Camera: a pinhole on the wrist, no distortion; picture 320 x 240 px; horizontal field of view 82.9 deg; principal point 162.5 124.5 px. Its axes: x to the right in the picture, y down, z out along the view. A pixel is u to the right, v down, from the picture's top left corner.
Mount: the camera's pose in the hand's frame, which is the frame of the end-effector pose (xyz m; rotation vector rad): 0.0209 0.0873 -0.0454 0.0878 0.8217 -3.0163
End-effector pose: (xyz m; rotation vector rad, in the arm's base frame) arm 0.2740 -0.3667 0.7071 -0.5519 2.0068 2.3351
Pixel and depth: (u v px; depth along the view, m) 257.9 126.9 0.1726
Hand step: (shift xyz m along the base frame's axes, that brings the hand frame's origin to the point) 0.0495 0.1102 0.0304
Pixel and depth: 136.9 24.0 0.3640
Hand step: -0.1583 0.3342 0.1029
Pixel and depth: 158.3 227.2 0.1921
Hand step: -0.0095 0.0767 -0.0970
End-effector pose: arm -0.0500 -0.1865 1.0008 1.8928 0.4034 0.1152
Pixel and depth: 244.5 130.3 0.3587
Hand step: -0.1042 -0.2431 -0.1665
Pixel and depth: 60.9 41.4 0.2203
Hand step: 0.1910 -0.1566 -0.0289
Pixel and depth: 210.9 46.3 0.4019
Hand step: 0.0072 -0.3885 -0.0920
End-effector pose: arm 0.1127 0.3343 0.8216 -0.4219 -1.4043 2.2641
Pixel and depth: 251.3 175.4 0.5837
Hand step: 0.1507 -0.2869 0.4782
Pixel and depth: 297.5 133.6 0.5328
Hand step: 0.2079 -0.4152 0.3600
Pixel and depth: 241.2 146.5 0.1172
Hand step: 0.0057 -0.0589 0.0067
